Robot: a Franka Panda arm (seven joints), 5 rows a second.
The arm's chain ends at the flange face. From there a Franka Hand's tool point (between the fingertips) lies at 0.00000 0.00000 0.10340 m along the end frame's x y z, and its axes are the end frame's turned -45 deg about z.
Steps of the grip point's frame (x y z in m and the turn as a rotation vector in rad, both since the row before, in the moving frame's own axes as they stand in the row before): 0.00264, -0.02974, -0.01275, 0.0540, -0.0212, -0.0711; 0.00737, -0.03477, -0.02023, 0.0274, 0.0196, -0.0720; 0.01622, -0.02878, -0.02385, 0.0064, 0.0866, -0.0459; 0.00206, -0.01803, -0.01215, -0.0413, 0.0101, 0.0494; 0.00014, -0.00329, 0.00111, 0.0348, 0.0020, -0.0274; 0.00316, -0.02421, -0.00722, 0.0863, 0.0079, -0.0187; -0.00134, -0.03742, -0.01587, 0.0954, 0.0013, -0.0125; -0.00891, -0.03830, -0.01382, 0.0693, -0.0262, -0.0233
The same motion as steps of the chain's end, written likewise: -0.01359, -0.02070, -0.01258, 0.0232, -0.0532, -0.0711; -0.01868, -0.02639, -0.02017, 0.0332, -0.0055, -0.0720; -0.01458, -0.02490, -0.02346, 0.0658, 0.0567, -0.0459; -0.01499, -0.01658, -0.01206, -0.0221, 0.0363, 0.0494; 0.00021, 0.00023, 0.00117, 0.0260, -0.0232, -0.0274; -0.00910, -0.01253, -0.00683, 0.0666, -0.0554, -0.0187; -0.02049, -0.01850, -0.01540, 0.0684, -0.0665, -0.0125; -0.02637, -0.01772, -0.01354, 0.0305, -0.0675, -0.0233
